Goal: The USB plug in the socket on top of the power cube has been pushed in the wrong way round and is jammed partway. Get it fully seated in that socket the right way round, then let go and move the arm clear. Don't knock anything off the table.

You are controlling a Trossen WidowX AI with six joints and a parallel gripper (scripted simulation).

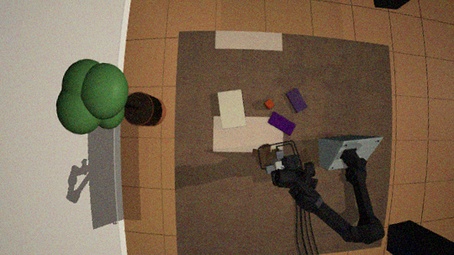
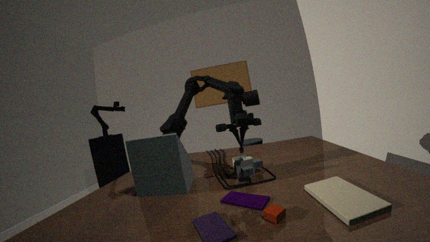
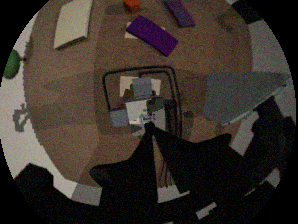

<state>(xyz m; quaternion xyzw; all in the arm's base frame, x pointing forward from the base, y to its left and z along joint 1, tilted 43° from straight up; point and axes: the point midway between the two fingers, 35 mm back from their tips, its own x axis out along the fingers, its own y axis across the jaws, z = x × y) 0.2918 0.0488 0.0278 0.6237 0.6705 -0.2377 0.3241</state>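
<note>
The dark USB plug lies 20 mm below my gripper tip. From my gripper tip the other things lie so: orange block: 320 mm to the right, 120 mm below, 40 mm ahead; cream book: 310 mm to the right, 240 mm ahead, 130 mm below.
</note>
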